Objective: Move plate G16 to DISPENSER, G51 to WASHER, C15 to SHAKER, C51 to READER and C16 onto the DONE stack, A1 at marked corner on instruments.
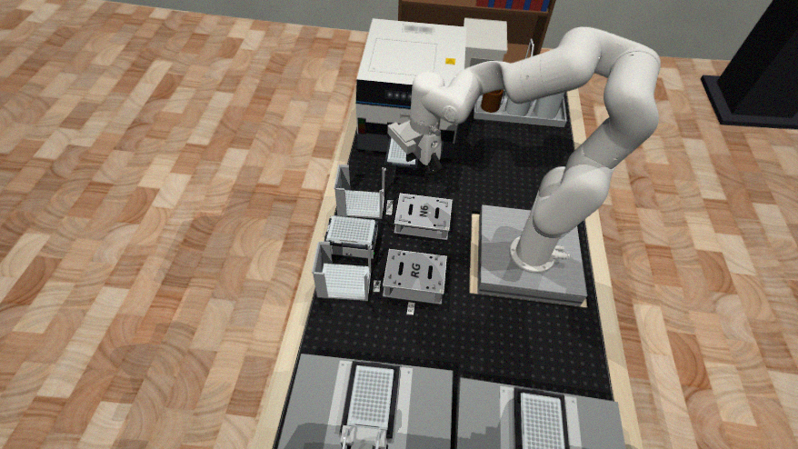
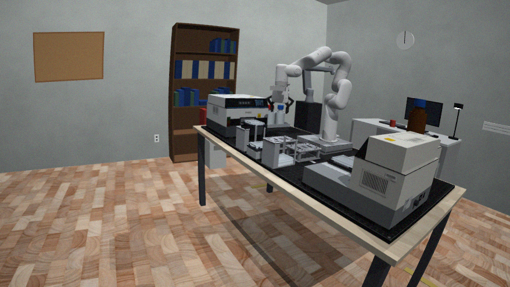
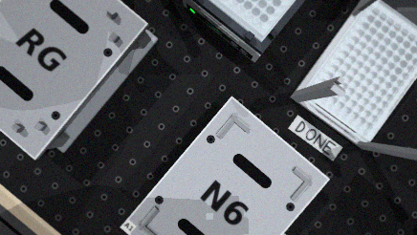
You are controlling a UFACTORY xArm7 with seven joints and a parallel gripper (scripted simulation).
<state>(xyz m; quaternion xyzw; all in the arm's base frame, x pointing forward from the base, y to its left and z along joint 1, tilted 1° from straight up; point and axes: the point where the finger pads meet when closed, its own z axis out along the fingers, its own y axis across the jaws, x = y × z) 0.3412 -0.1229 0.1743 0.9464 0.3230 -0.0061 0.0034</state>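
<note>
Right now the dark pull-out tray is 6 cm ahead of my hand, 18 cm to the right of it and 11 cm below it.
</note>
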